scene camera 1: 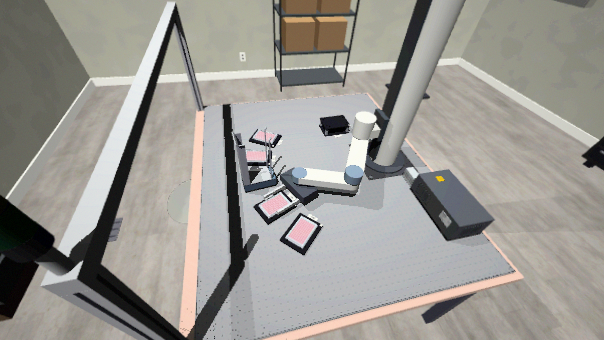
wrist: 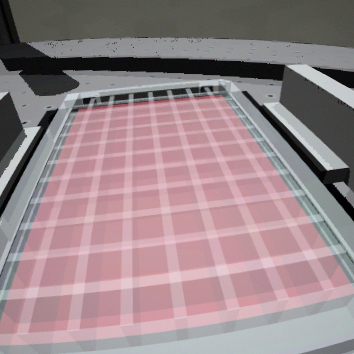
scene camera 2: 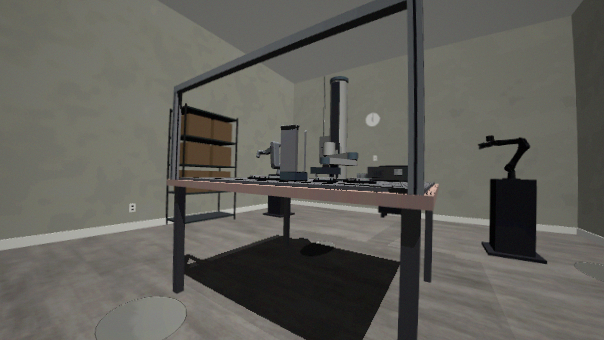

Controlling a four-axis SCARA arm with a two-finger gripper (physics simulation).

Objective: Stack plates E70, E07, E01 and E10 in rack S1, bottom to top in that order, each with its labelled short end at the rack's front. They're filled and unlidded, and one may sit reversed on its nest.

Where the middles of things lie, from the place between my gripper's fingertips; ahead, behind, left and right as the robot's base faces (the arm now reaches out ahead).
The grey controller box (scene camera 1: 451, 196) lies 80 cm behind my hand, 17 cm to the left of it and 2 cm above it.
